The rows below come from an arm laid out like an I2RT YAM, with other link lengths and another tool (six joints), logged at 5 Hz.
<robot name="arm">
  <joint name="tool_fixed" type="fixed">
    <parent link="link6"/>
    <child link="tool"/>
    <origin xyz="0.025 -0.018 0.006" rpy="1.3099 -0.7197 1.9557"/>
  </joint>
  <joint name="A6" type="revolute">
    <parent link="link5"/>
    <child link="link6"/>
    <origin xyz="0.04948 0 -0.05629" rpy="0 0 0"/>
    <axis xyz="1 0 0"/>
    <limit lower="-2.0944" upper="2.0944"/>
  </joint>
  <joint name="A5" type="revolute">
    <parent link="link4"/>
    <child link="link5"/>
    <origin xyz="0.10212 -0.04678 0.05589" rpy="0 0 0"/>
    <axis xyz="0 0 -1"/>
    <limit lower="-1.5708" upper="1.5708"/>
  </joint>
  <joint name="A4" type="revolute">
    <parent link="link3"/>
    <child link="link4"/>
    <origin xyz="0.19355 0.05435 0.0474" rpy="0 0 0"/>
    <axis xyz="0 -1 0"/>
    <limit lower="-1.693" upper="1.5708"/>
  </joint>
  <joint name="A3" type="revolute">
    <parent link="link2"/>
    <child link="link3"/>
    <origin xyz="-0.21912 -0.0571 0" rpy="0 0 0"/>
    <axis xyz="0 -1 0"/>
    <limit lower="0" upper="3.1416"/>
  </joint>
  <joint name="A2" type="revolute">
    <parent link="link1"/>
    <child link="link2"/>
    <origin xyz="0.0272 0.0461 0.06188" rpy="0 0 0"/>
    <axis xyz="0 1 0"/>
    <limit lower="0" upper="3.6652"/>
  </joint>
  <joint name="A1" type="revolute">
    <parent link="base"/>
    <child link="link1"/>
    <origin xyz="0 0 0.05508" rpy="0 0 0"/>
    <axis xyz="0 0 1"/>
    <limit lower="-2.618" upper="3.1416"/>
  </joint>
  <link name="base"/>
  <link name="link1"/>
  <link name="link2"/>
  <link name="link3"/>
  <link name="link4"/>
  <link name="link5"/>
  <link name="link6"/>
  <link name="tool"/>
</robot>
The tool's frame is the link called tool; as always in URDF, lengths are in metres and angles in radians.
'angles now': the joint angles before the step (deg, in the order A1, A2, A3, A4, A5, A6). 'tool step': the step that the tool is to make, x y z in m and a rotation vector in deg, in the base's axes. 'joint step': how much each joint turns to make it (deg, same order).
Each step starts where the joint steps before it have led.
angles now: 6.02, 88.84, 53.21, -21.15, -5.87, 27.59
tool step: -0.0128, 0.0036, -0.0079, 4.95, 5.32, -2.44
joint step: 0.01, 0.01, -0.08, -4.03, -3.43, 4.97
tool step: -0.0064, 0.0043, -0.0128, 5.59, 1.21, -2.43
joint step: -0.13, -0.01, -3.91, 4.23, -3.84, 4.88
